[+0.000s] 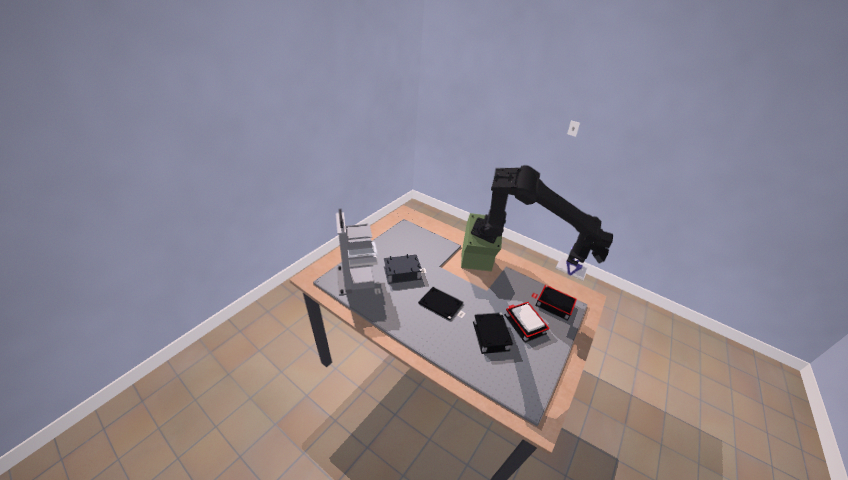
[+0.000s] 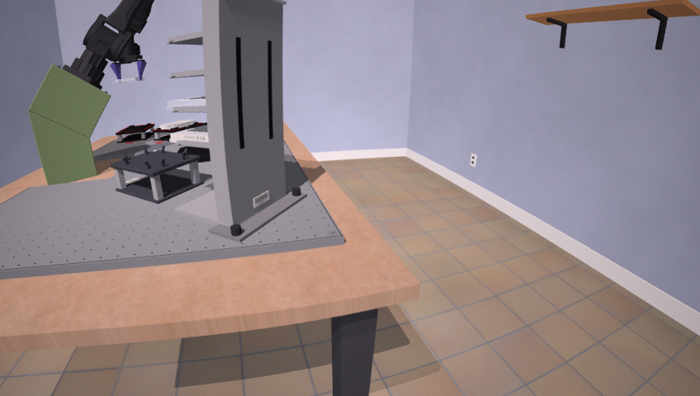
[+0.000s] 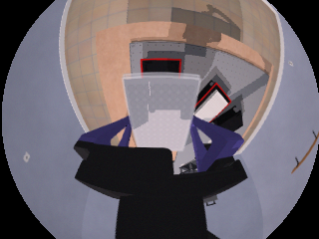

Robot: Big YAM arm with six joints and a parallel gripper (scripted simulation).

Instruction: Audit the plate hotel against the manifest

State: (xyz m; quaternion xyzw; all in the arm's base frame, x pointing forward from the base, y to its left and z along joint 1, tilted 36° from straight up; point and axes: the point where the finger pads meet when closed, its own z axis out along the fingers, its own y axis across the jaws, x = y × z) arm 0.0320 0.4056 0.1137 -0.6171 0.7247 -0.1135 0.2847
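Right now the red-rimmed nest is 200 mm below my hand. From my hand the other things lie so: grey plate hotel H1: 920 mm to the right, 380 mm ahead, 80 mm below; then H1 deck label: 760 mm to the right, 360 mm ahead, 240 mm below; then N6 deck label: 370 mm to the right, 280 mm ahead, 240 mm below.
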